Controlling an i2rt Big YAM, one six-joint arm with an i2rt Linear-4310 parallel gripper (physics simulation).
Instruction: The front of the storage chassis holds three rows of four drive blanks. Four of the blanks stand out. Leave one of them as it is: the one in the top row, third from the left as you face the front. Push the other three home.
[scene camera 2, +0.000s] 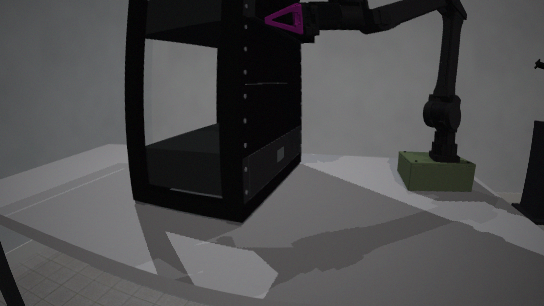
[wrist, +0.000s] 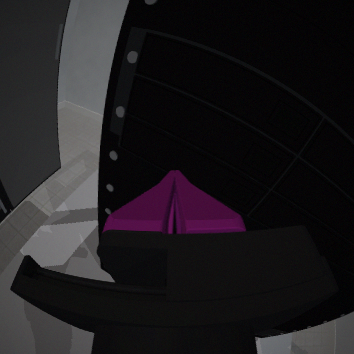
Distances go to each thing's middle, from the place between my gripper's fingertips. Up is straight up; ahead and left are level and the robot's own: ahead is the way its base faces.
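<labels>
As for the black rack (scene camera 2: 256, 143), my hand is 10 cm above it, 14 cm short of it and 17 cm to the left of it.
</labels>
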